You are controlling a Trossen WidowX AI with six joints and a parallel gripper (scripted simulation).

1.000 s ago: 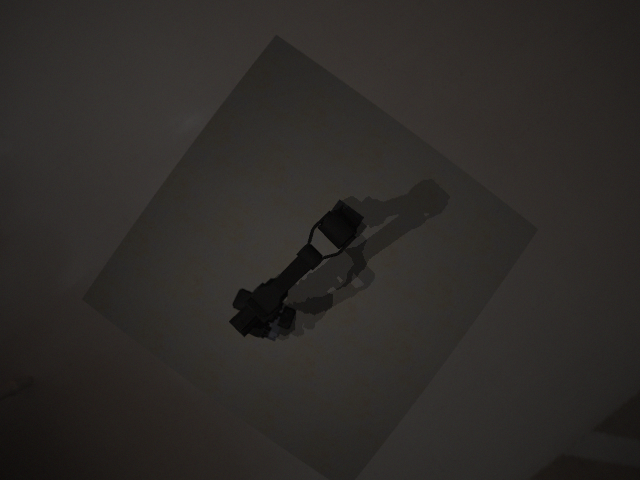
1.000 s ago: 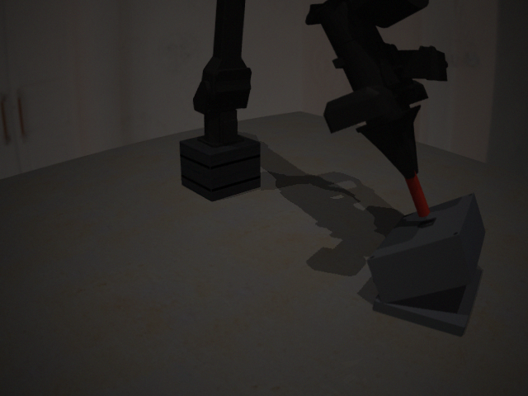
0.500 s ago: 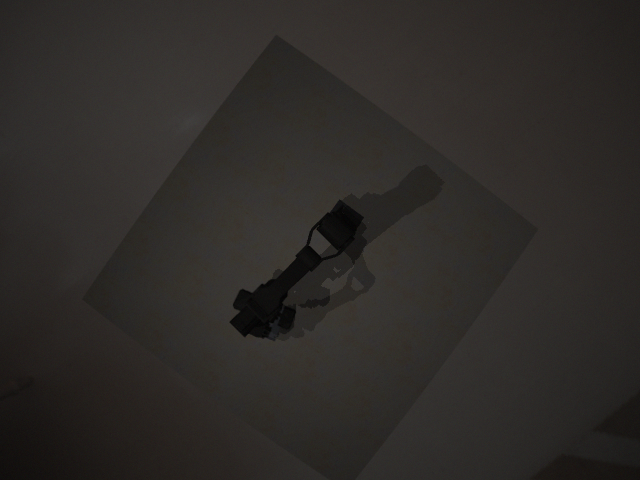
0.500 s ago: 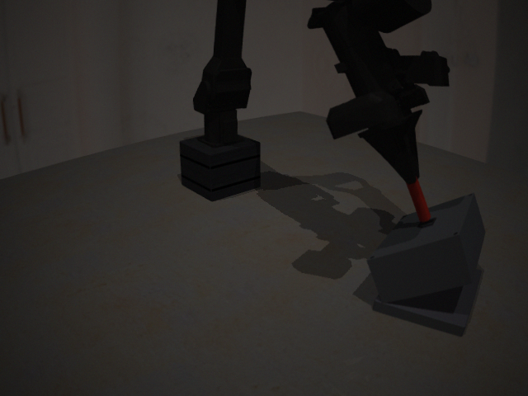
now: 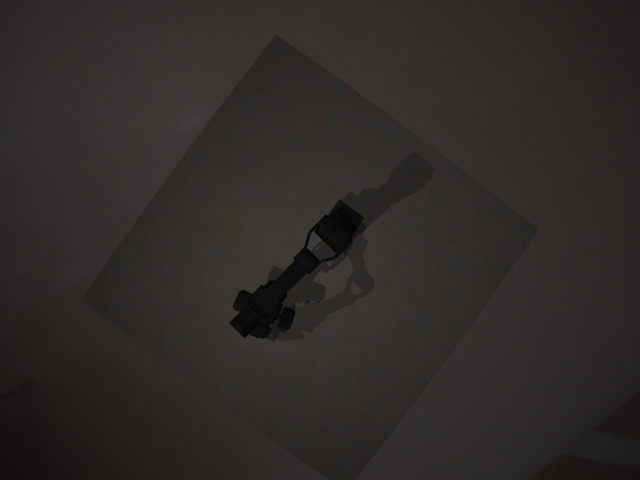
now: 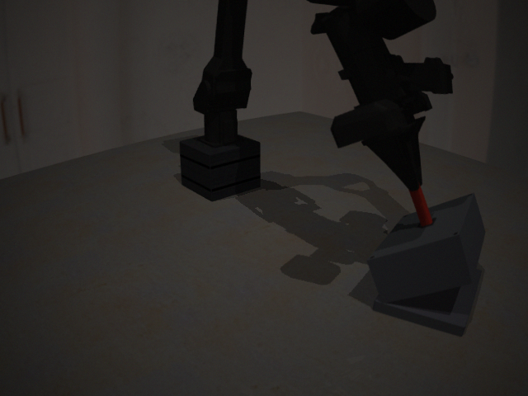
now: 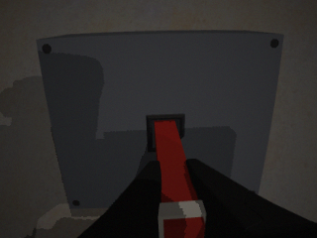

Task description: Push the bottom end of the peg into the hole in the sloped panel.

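My gripper tip is 6 cm above the grey sloped panel, 3 cm short of it and 1 cm to the right of it. The rest, counted from my gripper tip: red square peg 1 cm behind, 1 cm above; then flat grey base plate 12 cm below, 4 cm ahead, 1 cm to the left.
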